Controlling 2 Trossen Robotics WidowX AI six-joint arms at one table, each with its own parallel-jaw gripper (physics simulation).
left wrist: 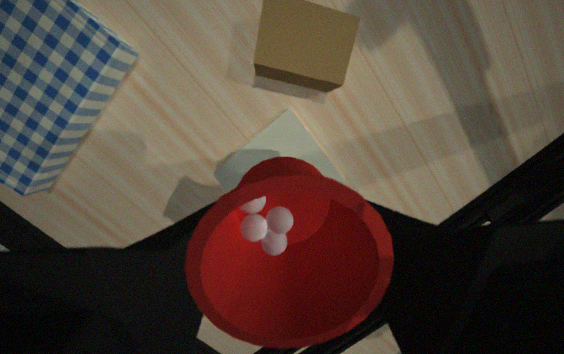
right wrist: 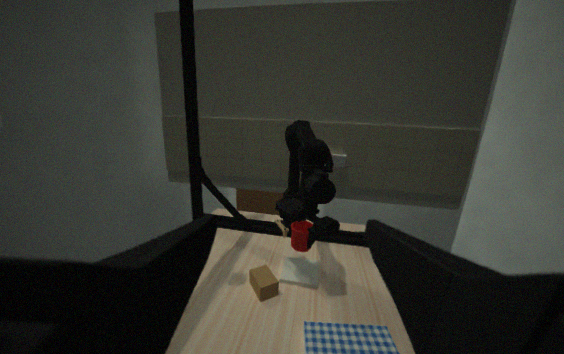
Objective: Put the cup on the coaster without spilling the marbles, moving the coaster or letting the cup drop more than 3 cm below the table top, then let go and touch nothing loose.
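Places are measured from the left arm's base along level axes (x right, y ahead, z up), in millimetres.
Pixels of known places: left gripper, fingertip midpoint: (left wrist: pixel 283 201) (right wrist: pixel 300 242); right gripper, fingertip midpoint: (right wrist: pixel 291 225).
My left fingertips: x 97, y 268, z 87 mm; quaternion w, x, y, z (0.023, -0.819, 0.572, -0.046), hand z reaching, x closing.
Observation:
For each thing: its top centre in the pictures, then the offset to it from my left fingertips.
- red cup at its top centre: (left wrist: pixel 296 279) (right wrist: pixel 302 225) dx -5, dy -1, dz +52 mm
- pale square coaster at its top centre: (left wrist: pixel 282 179) (right wrist: pixel 300 269) dx -15, dy -13, dz -103 mm
- brown block at its top centre: (left wrist: pixel 306 40) (right wrist: pixel 263 275) dx +109, dy +9, dz -73 mm
- blue-and-white checked block at its top centre: (right wrist: pixel 352 351) dx +6, dy +245, dz -90 mm
The red cup (left wrist: pixel 305 305) (right wrist: pixel 300 236) is held roughly upright in the air, with several pale marbles (left wrist: pixel 279 220) inside near its bottom. My left gripper (left wrist: pixel 283 201) (right wrist: pixel 300 242) is shut on the cup, with a dark finger on each side of it. The pale square coaster (left wrist: pixel 295 131) (right wrist: pixel 300 274) lies on the table. In the left wrist view the cup hides much of it; in the right wrist view it shows below the cup, with a gap between them. My right gripper is open and empty, its fingers at the left and right of its view.
A brown block (left wrist: pixel 306 44) (right wrist: pixel 264 283) lies near the coaster. A blue-and-white checked block (left wrist: pixel 55 90) (right wrist: pixel 350 339) lies farther off, at the bottom of the right wrist view. A small tan object (right wrist: pixel 281 226) shows beside the left arm. A dark frame post (right wrist: pixel 189 100) stands at the left.

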